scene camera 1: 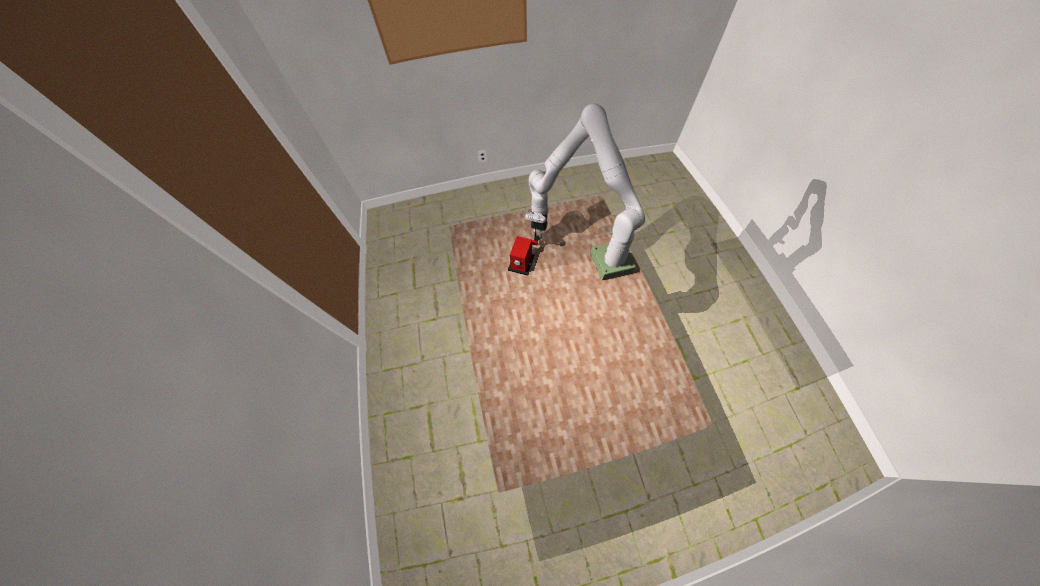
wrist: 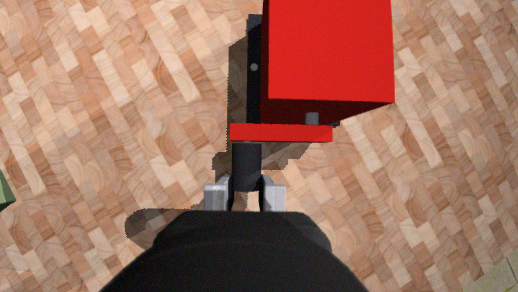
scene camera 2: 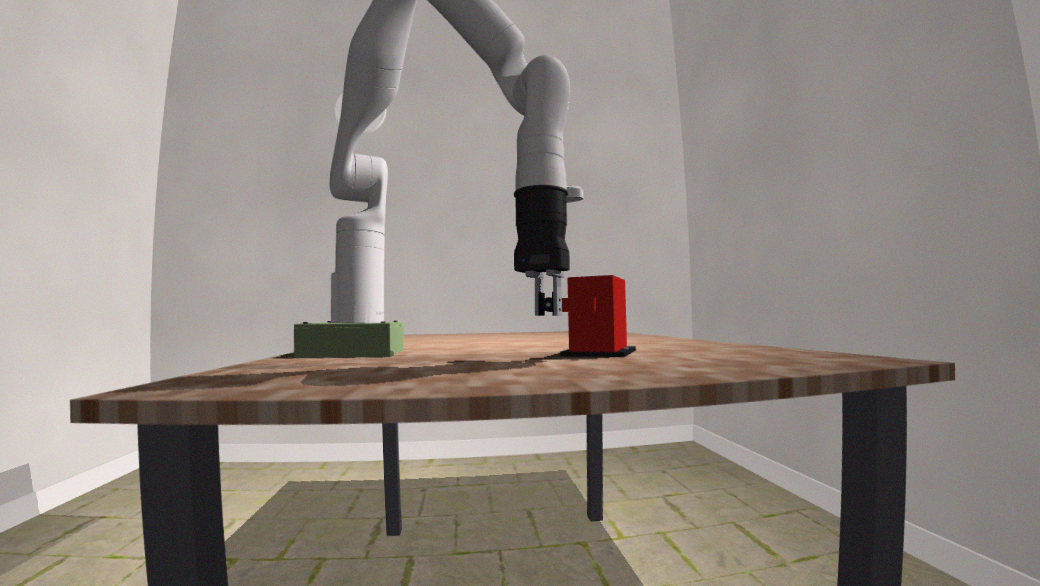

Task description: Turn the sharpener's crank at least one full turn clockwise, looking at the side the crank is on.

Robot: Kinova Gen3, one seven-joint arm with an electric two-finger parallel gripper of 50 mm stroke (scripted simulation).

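There is a sharpener (scene camera 2: 603,333), and I find the same sharpener (wrist: 301,69) from the wrist as well. My own gripper (scene camera 2: 548,315) is visible, and the wrist gives me another look at the gripper (wrist: 246,187).
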